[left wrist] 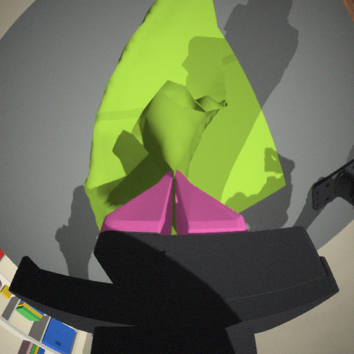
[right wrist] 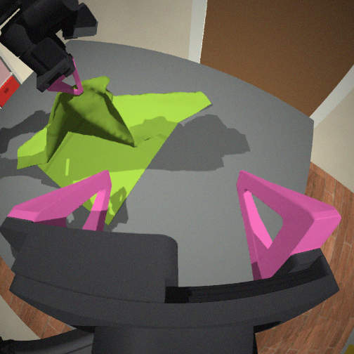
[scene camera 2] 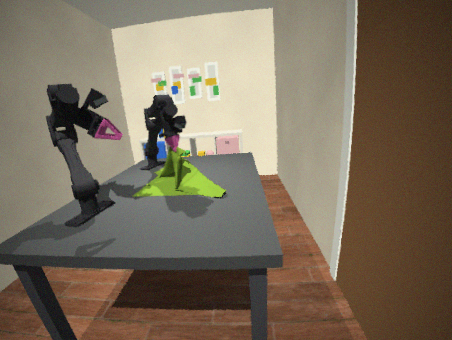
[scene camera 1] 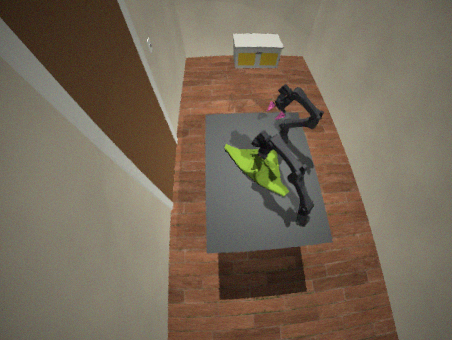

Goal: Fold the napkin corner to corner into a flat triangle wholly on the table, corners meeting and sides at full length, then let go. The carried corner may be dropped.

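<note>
The lime-green napkin (scene camera 1: 243,159) (scene camera 2: 200,185) (left wrist: 170,45) (right wrist: 150,106) lies partly on the grey table (scene camera 1: 225,220) (scene camera 2: 235,225) (left wrist: 45,105) (right wrist: 210,200), with one part pulled up into a peak. My left gripper (scene camera 2: 174,148) (left wrist: 173,177) (right wrist: 80,92) is shut on the napkin at that peak, raised above the rest of the cloth. A small flap hangs beyond the fingertips. Two pointed corners spread outward on the table, and the lifted cloth hangs in folds between them. My right gripper (scene camera 1: 275,111) (scene camera 2: 120,136) (right wrist: 173,177) is open and empty, high and apart from the napkin.
A white cabinet (scene camera 1: 258,40) with yellow panels stands on the floor beyond the table's far end in scene camera 1. A pink box (scene camera 2: 227,144) sits on a shelf behind the table. The right arm's base (left wrist: 340,186) stands near the table edge.
</note>
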